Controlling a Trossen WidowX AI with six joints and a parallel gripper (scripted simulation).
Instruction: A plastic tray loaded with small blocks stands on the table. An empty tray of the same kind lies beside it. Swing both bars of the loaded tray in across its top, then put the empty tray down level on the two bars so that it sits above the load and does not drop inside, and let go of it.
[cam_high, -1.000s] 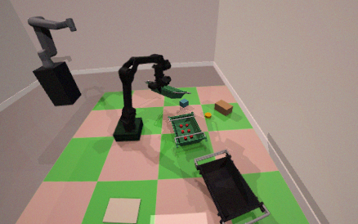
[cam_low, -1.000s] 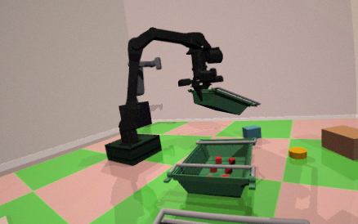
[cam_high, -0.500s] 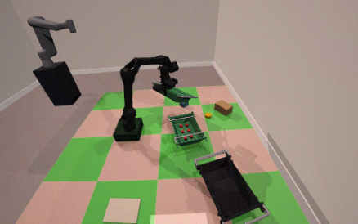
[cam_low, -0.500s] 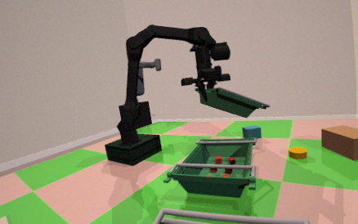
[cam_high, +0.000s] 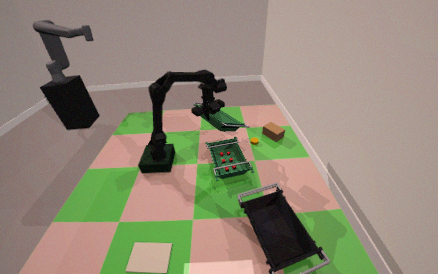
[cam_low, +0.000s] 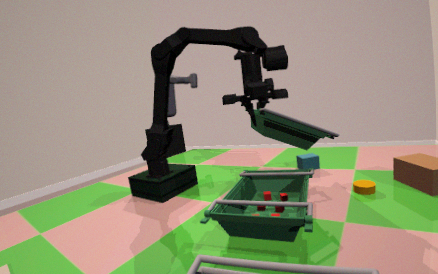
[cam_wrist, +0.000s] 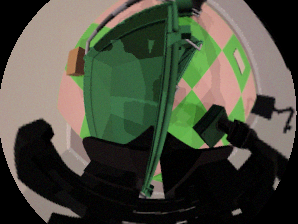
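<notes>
My gripper tip is now 60 mm short of the green tray and 40 mm to the right of it. Also, from my gripper tip: blue block: 100 mm ahead, 160 mm to the left, 160 mm below; brown box: 410 mm ahead, 40 mm to the left, 150 mm below; orange disc: 270 mm ahead, 10 mm to the right, 170 mm below.
</notes>
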